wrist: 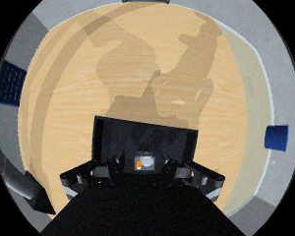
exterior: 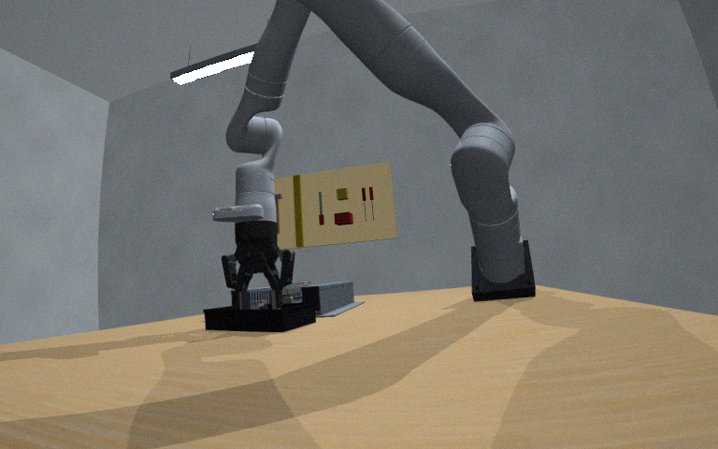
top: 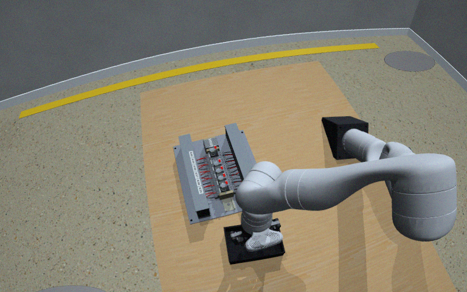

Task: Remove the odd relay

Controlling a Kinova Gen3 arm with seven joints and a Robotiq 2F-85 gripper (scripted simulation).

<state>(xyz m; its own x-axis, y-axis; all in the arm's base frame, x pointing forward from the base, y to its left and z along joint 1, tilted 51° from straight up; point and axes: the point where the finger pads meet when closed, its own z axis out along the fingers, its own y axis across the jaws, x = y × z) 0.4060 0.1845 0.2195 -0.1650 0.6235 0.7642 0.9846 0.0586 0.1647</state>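
My gripper is now 20 mm above the black parts tray.
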